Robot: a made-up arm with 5 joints.
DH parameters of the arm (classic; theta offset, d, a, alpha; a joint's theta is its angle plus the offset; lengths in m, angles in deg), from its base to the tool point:
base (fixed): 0 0.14 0 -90
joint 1: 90 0.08 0.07 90
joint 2: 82.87 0 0.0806 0
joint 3: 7.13 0.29 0.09 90
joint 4: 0 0.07 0.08 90
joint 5: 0 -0.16 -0.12 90
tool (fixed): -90 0 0 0
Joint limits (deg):
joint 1: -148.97..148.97
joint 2: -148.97..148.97
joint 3: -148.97..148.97
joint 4: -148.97..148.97
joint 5: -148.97..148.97
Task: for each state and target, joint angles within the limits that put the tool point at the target. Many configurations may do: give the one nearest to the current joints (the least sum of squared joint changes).
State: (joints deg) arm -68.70 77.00 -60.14 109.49 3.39
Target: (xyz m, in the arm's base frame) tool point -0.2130 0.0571 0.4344
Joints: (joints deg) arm -124.37 74.92 -68.71 59.66 42.28
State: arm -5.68 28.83 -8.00 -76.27 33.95
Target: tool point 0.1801 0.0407 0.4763
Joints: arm -21.83 74.18 26.80 -87.48 51.20
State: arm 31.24 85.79 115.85 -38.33 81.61
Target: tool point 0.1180 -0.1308 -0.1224
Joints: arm 37.26 81.33 120.16 -72.40 94.68
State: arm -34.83 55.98 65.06 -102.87 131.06
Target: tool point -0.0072 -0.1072 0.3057
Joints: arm -48.47 75.79 73.46 -92.60 134.19
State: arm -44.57 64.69 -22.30 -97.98 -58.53
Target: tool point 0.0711 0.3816 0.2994
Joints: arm -48.80 73.56 -21.02 -122.03 -73.17
